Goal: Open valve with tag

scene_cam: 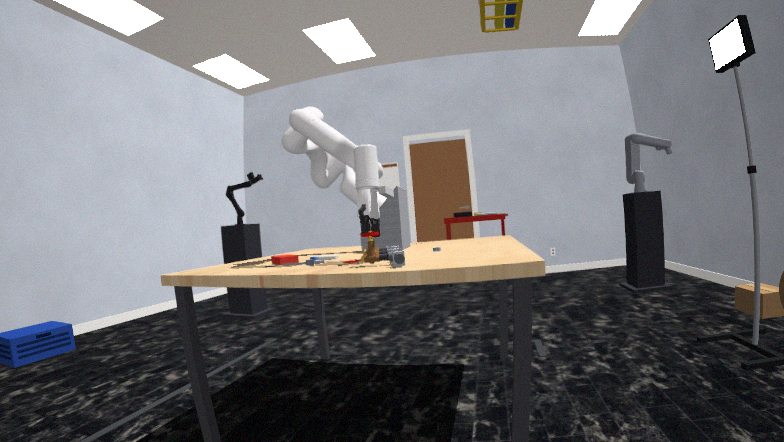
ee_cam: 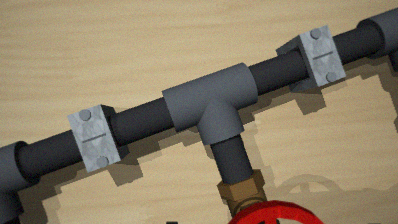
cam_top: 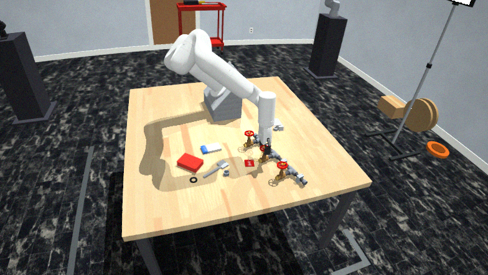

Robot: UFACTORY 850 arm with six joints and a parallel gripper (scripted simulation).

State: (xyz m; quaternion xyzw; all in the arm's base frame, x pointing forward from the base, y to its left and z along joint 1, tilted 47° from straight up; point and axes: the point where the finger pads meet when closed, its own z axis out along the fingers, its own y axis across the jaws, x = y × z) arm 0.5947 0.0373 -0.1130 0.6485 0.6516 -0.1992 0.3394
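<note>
Now: hand 90 mm above the red tag, 80 mm to the left of it and 10 mm past it. Round my hand: grey cylinder: 220 mm to the right, 90 mm below, 50 mm ahead; then grey tool: 260 mm to the right, 90 mm below; then white card: 260 mm to the right, 170 mm behind, 90 mm below.
</note>
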